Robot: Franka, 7 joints.
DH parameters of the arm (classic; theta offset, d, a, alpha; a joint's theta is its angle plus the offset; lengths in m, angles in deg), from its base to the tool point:
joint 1: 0 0.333 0 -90
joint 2: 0 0 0 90
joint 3: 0 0.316 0.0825 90
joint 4: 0 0 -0.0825 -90
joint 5: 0 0.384 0 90
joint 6: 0 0 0.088 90
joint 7: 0 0.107 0 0
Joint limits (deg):
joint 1: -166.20..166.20
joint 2: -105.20..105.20
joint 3: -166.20..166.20
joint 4: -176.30..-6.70
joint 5: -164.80..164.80
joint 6: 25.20..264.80
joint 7: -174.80..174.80
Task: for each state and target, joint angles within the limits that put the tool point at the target. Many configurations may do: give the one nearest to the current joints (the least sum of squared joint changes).
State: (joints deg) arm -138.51 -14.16 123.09 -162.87 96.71 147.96 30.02
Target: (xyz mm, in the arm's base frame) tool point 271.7 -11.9 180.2
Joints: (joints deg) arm -135.10 10.61 130.88 -170.11 97.48 147.04 30.02
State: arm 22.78 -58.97 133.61 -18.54 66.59 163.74 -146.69
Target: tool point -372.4 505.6 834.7
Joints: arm -11.90 -35.51 114.80 -54.44 78.23 184.18 -146.69
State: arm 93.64 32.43 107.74 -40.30 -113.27 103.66 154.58
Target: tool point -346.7 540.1 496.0
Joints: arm 68.79 43.90 86.35 -93.09 -92.28 74.91 154.58
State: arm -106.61 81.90 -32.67 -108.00 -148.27 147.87 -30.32
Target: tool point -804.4 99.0 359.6
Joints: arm -153.78 66.13 -59.51 -64.37 -148.92 132.59 -30.32
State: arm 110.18 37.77 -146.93 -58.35 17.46 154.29 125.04
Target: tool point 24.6 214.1 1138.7
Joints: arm 117.73 43.19 -162.28 -55.20 18.81 157.09 125.04
